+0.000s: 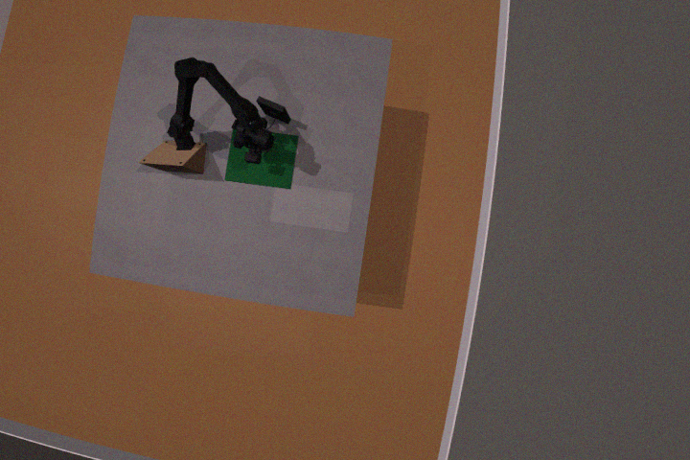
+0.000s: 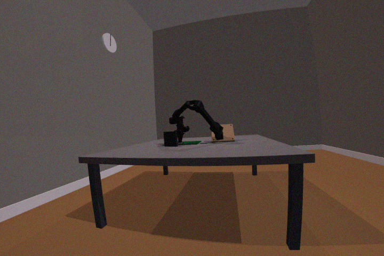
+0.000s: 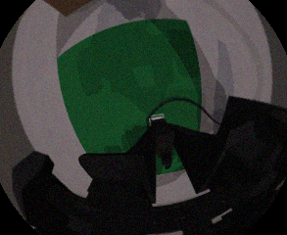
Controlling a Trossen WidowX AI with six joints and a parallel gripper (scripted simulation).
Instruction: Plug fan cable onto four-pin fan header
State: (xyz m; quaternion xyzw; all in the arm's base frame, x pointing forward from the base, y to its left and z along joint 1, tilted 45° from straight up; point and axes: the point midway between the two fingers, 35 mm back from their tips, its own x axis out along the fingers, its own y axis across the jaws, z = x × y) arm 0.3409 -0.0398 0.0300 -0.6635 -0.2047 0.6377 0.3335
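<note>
Now: the fan plug 10 mm ahead of my gripper tip and 10 mm above it. The rest, counted from my gripper tip: fan header 20 mm below, 10 mm ahead; black fan 140 mm to the left, 50 mm ahead, 30 mm above; green board 40 mm to the right, 40 mm below, 10 mm behind.
</note>
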